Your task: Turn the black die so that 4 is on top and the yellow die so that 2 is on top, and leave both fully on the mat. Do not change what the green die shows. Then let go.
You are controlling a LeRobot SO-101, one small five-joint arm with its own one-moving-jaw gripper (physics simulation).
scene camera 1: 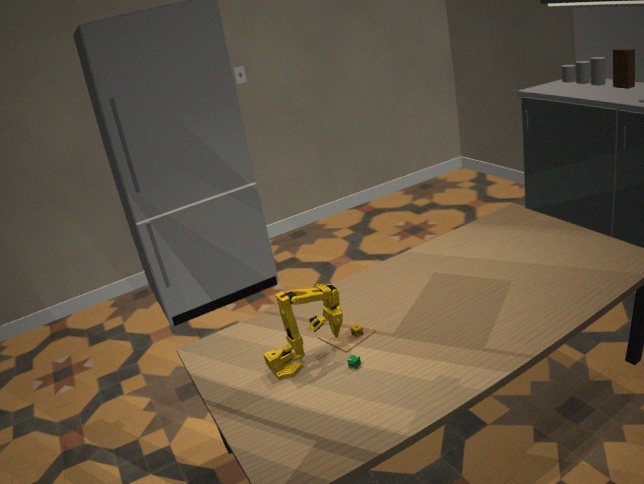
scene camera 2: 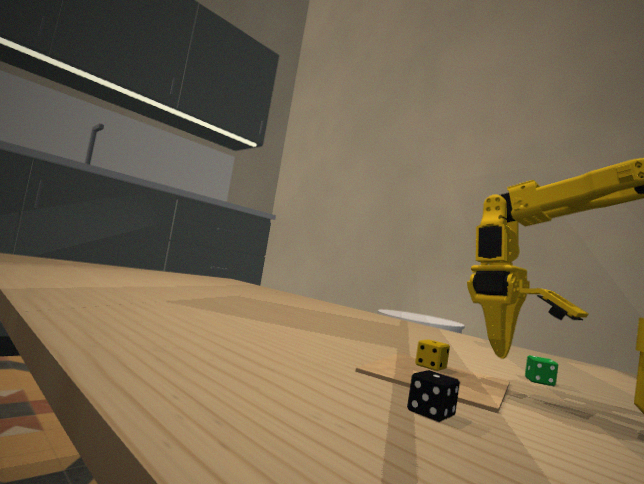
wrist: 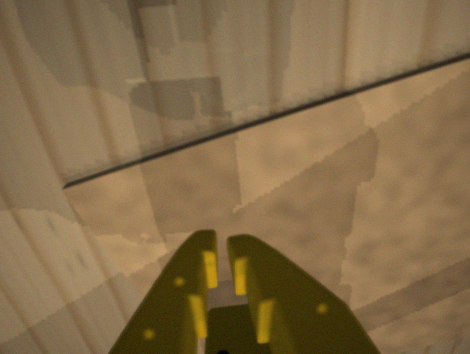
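The black die (scene camera 2: 433, 396) stands on the table beside the mat (scene camera 1: 341, 344) (scene camera 2: 481, 391) (wrist: 410, 175), off it. One pip seems to show on its top and five on its front face. In scene camera 1 it is mostly or wholly hidden behind the arm's wrist parts. The yellow die (scene camera 1: 356, 330) (scene camera 2: 432, 354) rests on the mat, with what looks like one pip on top and four on the face towards scene camera 2. The green die (scene camera 1: 354, 361) (scene camera 2: 541, 370) stands off the mat; its top is unclear. My gripper (scene camera 1: 336, 335) (scene camera 2: 501, 356) (wrist: 221, 235) is shut and empty, pointing down above the mat.
The wooden table (scene camera 1: 395, 385) (scene camera 2: 234, 395) carries the mat and dice. The arm's base (scene camera 1: 283, 362) stands on the table to the left in scene camera 1. A fridge (scene camera 1: 182, 156) and kitchen cabinets (scene camera 1: 570, 161) (scene camera 2: 119, 223) stand beyond the table.
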